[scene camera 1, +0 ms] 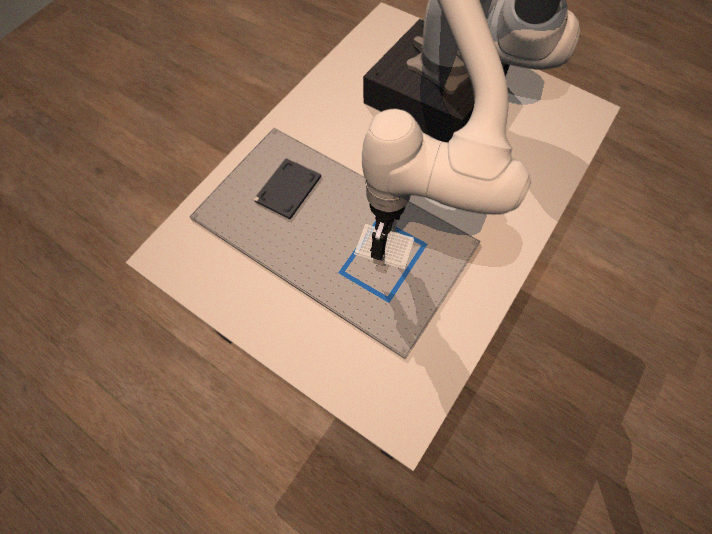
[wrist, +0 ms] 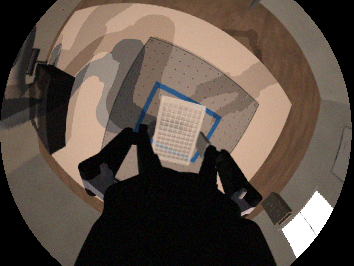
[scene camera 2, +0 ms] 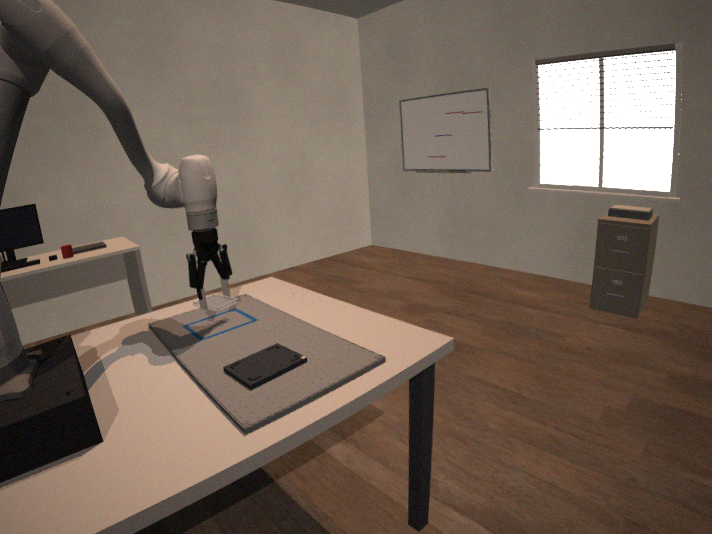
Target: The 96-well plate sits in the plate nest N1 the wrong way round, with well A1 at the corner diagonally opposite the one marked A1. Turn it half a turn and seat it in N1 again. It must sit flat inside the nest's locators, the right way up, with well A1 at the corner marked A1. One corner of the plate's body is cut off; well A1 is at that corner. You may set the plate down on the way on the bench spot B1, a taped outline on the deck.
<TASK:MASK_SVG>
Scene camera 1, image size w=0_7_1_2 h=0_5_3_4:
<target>my gripper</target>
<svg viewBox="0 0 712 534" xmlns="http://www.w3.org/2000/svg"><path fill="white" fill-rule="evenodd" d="M406 205L395 212L384 212L375 209L370 204L370 209L376 216L376 231L372 233L372 247L370 249L373 263L384 266L388 233L390 231L396 232L397 220L400 219L400 215L404 212Z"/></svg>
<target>white 96-well plate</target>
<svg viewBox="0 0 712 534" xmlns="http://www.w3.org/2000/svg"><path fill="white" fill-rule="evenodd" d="M390 231L386 241L384 264L404 270L414 239L413 237ZM365 224L354 255L373 260L370 251L372 247L372 233L377 231L375 226Z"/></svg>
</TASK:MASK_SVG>
